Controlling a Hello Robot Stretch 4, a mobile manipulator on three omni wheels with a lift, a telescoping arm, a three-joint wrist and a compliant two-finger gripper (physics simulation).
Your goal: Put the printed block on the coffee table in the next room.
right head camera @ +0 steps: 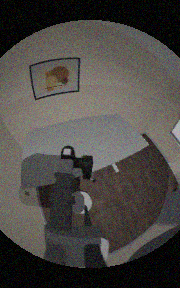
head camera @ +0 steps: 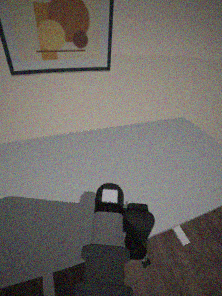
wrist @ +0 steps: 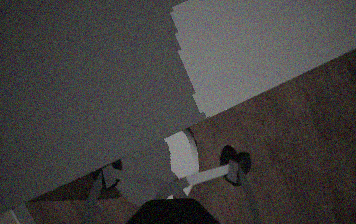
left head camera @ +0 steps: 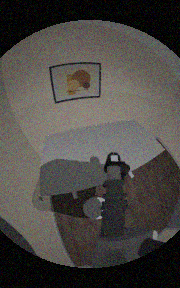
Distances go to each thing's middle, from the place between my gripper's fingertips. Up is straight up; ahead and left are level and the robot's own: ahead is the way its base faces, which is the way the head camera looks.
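The framed picture [left head camera: 74,80] is well above my hand, far to the left of it and far ahead of it.
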